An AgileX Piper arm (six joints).
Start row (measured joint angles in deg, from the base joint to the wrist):
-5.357 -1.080 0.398 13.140 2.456 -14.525
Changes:
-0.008 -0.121 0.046 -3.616 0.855 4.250
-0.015 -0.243 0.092 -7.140 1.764 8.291
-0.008 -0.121 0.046 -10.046 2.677 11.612
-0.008 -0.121 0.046 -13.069 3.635 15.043
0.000 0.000 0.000 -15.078 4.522 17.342
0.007 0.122 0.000 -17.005 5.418 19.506
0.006 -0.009 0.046 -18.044 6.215 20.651
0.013 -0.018 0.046 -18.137 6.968 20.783
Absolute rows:
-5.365 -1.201 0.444 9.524 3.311 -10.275
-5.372 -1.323 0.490 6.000 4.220 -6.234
-5.365 -1.201 0.444 3.094 5.133 -2.913
-5.365 -1.201 0.444 0.071 6.091 0.518
-5.357 -1.080 0.398 -1.938 6.978 2.817
-5.350 -0.958 0.398 -3.865 7.874 4.981
-5.351 -1.089 0.444 -4.904 8.671 6.126
-5.344 -1.098 0.444 -4.997 9.424 6.258

